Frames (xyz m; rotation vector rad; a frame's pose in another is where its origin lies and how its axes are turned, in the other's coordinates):
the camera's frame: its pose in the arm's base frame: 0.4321 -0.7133 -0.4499 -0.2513 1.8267 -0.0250
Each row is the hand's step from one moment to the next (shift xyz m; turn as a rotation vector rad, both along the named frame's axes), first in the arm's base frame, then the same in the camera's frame.
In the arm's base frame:
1: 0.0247 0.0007 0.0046 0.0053 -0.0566 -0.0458
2: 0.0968 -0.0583 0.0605 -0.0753 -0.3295 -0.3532
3: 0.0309 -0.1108 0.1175 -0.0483 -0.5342 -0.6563
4: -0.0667 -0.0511 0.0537 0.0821 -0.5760 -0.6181
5: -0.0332 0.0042 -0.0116 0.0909 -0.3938 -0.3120
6: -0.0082 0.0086 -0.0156 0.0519 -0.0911 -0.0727
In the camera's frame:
1: -0.0106 -0.0039 0.0225 0.0527 -0.0493 0.0110
2: -0.0707 -0.0812 0.0696 0.4154 -0.2574 -0.0144
3: -0.0990 -0.1305 -0.0148 0.7349 -0.4165 0.0698
4: -0.0252 -0.0473 -0.0841 0.6741 -0.4836 0.1794
5: 0.0184 0.0111 -0.0281 0.3471 -0.3526 0.1261
6: 0.0153 0.0120 -0.0027 0.0732 -0.0864 0.0588

